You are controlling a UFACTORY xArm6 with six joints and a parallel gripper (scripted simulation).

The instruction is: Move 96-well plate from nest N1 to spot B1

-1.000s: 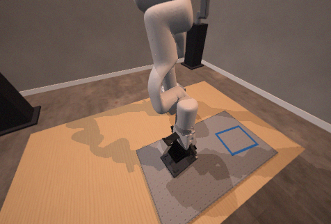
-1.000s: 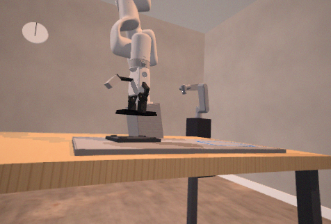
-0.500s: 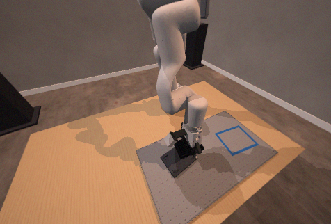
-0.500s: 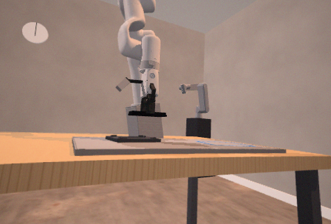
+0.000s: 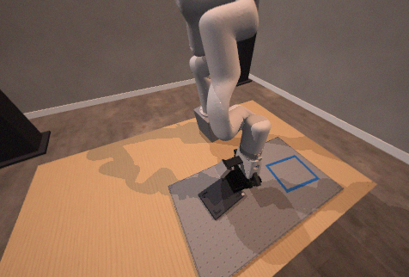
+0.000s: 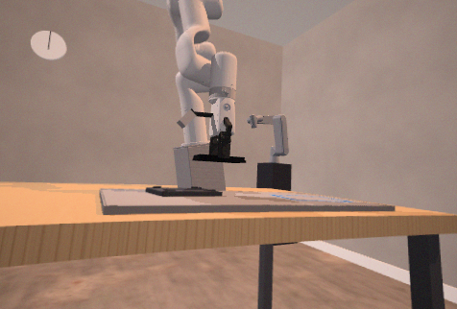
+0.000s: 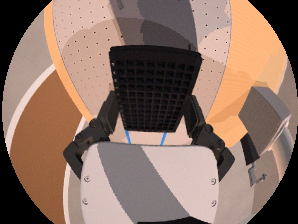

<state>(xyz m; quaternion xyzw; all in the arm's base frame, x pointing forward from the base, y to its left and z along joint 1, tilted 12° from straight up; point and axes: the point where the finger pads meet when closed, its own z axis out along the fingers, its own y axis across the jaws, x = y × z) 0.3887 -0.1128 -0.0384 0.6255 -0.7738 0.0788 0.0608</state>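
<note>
The dark plate nest N1 is 2 cm behind my hand, 9 cm to the right of it and 10 cm below it. From my hand the other things lie so: black 96-well plate 1 cm below.
</note>
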